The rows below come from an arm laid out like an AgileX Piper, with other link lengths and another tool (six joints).
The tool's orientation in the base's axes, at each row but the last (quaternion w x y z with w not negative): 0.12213, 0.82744, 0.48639, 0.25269; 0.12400, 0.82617, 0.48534, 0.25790; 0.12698, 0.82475, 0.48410, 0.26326; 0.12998, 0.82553, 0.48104, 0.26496; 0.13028, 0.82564, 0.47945, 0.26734; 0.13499, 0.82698, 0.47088, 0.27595; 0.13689, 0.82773, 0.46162, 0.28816; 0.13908, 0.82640, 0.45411, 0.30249; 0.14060, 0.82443, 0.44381, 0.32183
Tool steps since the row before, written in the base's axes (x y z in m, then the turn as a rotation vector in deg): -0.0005, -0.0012, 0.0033, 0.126, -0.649, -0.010; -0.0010, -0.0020, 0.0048, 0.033, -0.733, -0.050; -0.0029, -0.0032, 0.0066, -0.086, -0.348, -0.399; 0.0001, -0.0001, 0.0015, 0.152, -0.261, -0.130; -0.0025, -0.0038, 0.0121, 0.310, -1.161, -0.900; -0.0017, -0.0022, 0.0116, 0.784, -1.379, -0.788; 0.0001, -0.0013, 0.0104, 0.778, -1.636, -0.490; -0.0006, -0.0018, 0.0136, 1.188, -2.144, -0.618; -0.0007, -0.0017, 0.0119, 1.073, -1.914, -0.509
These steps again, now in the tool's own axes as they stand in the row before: -0.0003, 0.0017, -0.0031, -0.515, 0.412, 0.048; -0.0007, 0.0024, -0.0047, -0.637, 0.367, 0.027; -0.0019, 0.0025, -0.0072, -0.459, -0.075, 0.267; 0.0004, 0.0008, -0.0012, -0.206, 0.181, 0.182; -0.0004, 0.0058, -0.0115, -1.162, 0.387, 0.869; 0.0013, 0.0056, -0.0105, -1.119, 0.889, 1.046; 0.0026, 0.0059, -0.0083, -1.234, 1.169, 0.795; 0.0033, 0.0075, -0.0110, -1.540, 1.657, 1.129; 0.0032, 0.0067, -0.0095, -1.352, 1.509, 0.984
